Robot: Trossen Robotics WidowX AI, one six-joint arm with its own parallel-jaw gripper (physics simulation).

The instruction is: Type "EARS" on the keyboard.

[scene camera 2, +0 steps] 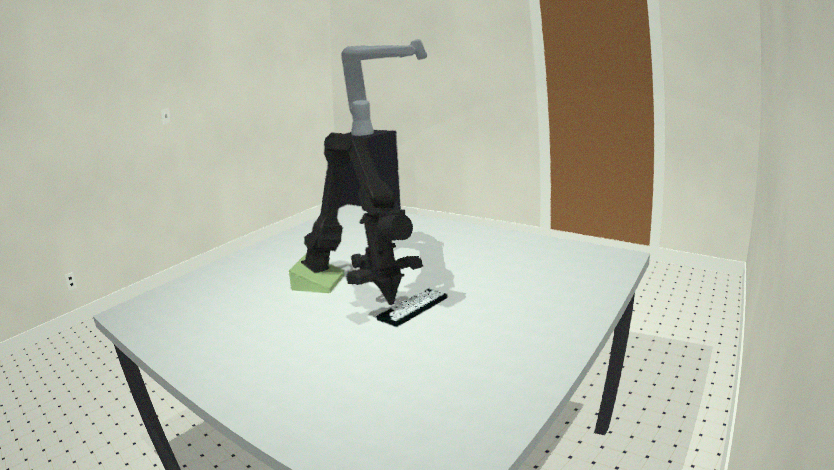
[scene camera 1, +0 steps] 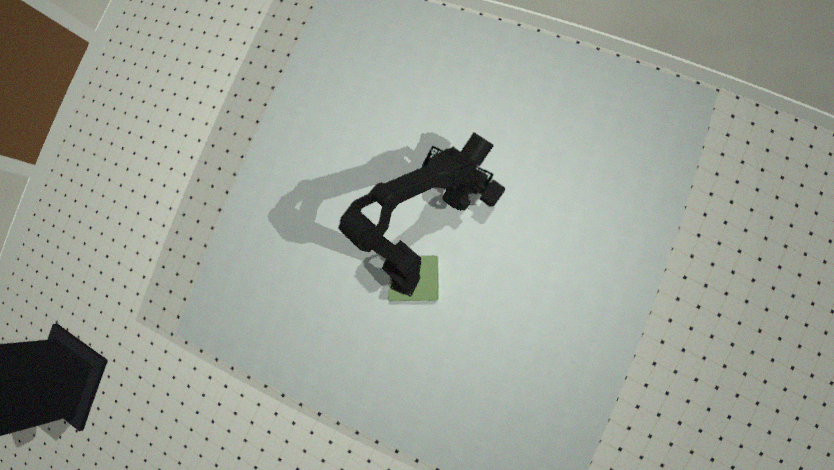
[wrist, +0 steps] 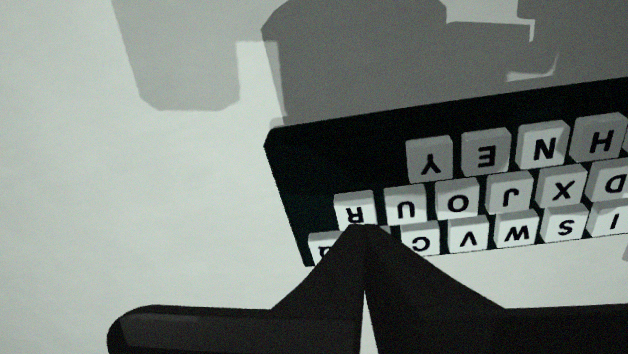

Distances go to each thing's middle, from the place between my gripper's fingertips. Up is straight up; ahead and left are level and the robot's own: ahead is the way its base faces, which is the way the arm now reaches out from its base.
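Black keyboard (wrist: 531, 167): position from my hand 1 cm ahead, 7 cm to the left, 3 cm below.
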